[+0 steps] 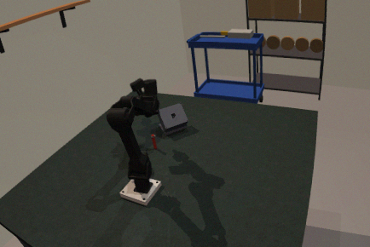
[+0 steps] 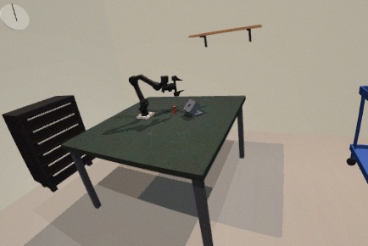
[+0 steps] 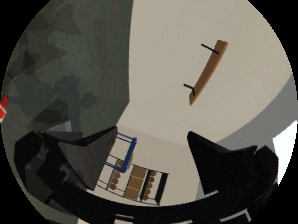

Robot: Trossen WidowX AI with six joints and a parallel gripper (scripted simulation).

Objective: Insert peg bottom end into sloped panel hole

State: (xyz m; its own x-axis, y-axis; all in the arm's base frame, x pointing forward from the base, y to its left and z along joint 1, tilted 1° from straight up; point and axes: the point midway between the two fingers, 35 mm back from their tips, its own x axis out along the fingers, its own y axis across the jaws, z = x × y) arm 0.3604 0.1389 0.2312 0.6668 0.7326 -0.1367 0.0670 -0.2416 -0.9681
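My gripper tip is now 9 cm past the red peg, 9 cm to the left of it and 19 cm above it. From my gripper tip the other things lie so: sloped panel: 9 cm ahead, 12 cm to the right, 18 cm below.
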